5 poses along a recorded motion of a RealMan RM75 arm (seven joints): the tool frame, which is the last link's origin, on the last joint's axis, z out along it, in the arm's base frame.
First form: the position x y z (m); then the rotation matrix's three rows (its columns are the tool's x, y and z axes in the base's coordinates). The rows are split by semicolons.
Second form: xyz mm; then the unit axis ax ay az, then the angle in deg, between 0 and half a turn. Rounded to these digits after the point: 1 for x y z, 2 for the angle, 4 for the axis.
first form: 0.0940 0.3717 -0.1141; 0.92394 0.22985 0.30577; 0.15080 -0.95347 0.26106; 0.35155 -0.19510 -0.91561
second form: 94.0 371.7 -114.1 -0.9805 -0.0984 -0.1699 166.55
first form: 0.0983 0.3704 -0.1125; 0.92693 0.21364 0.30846; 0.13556 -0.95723 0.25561; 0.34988 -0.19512 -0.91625
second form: 98.3 370.4 -112.5 -0.9813 -0.0902 -0.1700 166.72
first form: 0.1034 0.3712 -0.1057; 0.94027 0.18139 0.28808; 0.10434 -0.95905 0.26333; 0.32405 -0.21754 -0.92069
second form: 103.4 371.2 -105.7 -0.9847 -0.0737 -0.1578 165.87
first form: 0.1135 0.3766 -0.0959; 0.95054 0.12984 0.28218; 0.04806 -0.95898 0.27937; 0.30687 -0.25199 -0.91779
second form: 113.5 376.6 -95.9 -0.9873 -0.0459 -0.1520 164.39
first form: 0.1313 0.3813 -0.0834; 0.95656 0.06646 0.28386; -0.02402 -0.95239 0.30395; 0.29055 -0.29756 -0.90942
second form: 131.3 381.3 -83.4 -0.9888 -0.0110 -0.1488 162.29
